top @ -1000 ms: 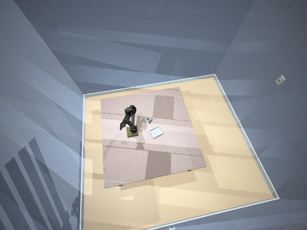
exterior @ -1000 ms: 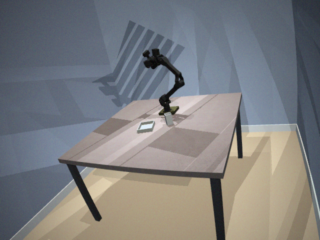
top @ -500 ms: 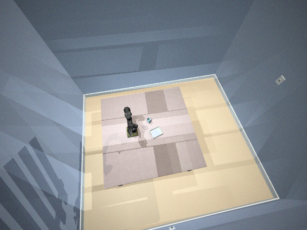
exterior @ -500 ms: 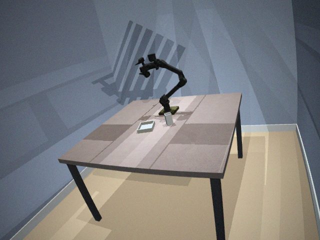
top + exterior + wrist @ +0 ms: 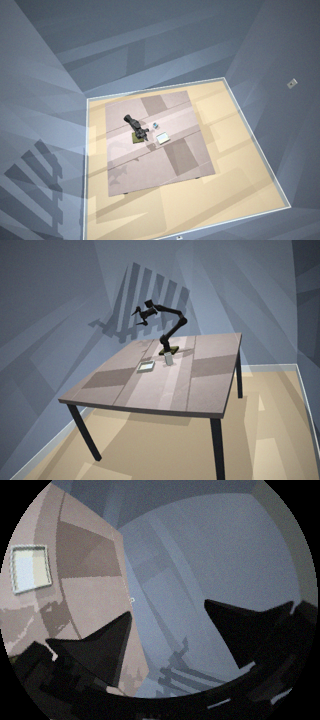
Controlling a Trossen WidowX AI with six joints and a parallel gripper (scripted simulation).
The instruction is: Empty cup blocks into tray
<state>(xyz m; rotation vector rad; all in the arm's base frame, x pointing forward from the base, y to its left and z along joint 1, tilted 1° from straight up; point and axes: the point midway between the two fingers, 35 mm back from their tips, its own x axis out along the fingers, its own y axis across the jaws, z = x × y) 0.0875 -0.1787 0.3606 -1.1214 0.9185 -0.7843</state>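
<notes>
My gripper tip is now 140 mm short of the blue block, 320 mm to the right of it and 330 mm above it. The rest, counted from my gripper tip: purple block (140 mm ahead, 310 mm to the left, 350 mm below); then square cup (140 mm ahead, 320 mm to the left, 350 mm below).
</notes>
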